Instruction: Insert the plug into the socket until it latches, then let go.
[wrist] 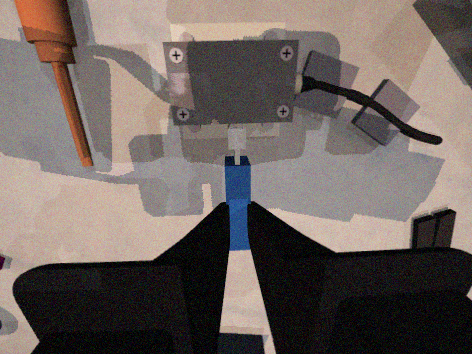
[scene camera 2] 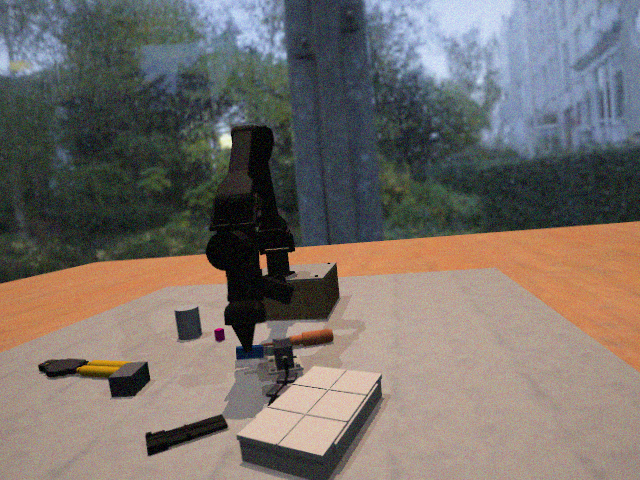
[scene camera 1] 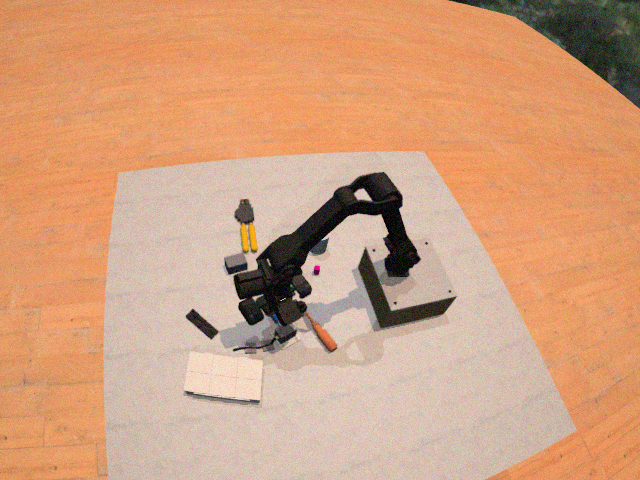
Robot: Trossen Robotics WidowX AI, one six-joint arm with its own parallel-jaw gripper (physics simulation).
Observation:
My gripper (scene camera 2: 248, 350) grips a blue plug (wrist: 237, 168). The table carries a dark grey block (scene camera 2: 128, 380) and an orange-handled screwdriver (wrist: 53, 35). Further things: a grey socket (wrist: 218, 74) and a black bar (wrist: 429, 231).
My gripper shows as well in the wrist view (wrist: 237, 209) and in scene camera 1 (scene camera 1: 272, 313).

